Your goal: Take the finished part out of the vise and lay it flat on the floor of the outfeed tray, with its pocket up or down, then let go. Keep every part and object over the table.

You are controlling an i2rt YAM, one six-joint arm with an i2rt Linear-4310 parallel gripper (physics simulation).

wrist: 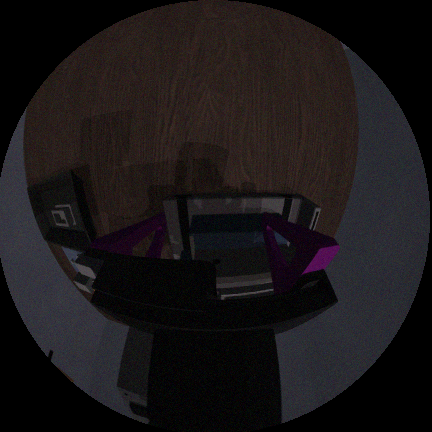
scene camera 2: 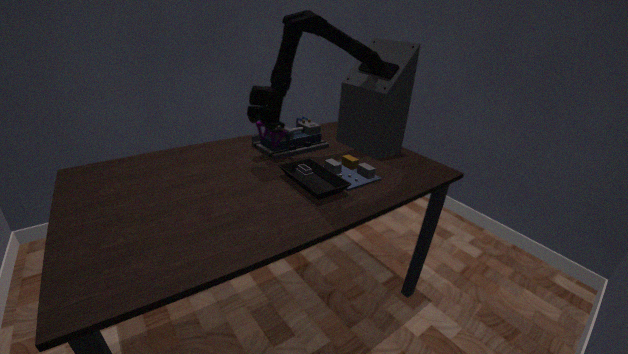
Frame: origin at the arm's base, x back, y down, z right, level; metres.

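Where they show: gripper, fingertip midpoint: (wrist: 213, 217) (scene camera 2: 268, 143); arm's base at its link origin: (scene camera 2: 378, 68).
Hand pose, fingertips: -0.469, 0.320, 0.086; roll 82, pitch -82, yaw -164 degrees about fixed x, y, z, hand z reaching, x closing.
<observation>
Each offset is from my fingertips to the top centre of the thing, as dx, dy, dz. "spot": to the spot under its first point.
The vise @(+0.135, -0.047, +0.056) (scene camera 2: 296, 144) (wrist: 227, 237), with a blue body on a pale-edged base plate, stands at the back of the table. The finished part in it cannot be made out clearly; the gripper covers that area in both views. My gripper (scene camera 2: 270, 138) (wrist: 213, 217), with magenta fingers, is open. It is low over the left end of the vise in the scene view, and the vise shows between and below the fingers in the wrist view. The black outfeed tray (scene camera 2: 326, 186) (wrist: 82, 210) stands in front of the vise. A pale part with a pocket @(+0.033, +0.005, -0.251) (scene camera 2: 304, 169) (wrist: 61, 216) lies in it.
A blue plate @(spot: +0.256, +0.042, -0.364) (scene camera 2: 371, 178) beside the tray holds two grey blocks @(+0.158, +0.008, -0.248) (scene camera 2: 333, 165) @(+0.256, +0.008, -0.329) (scene camera 2: 366, 170), a yellow block @(+0.247, +0.008, -0.239) (scene camera 2: 350, 161) and small pegs. A tall grey pedestal (scene camera 2: 370, 117) carries the arm's base behind them. The table's right edge is near the plate.
</observation>
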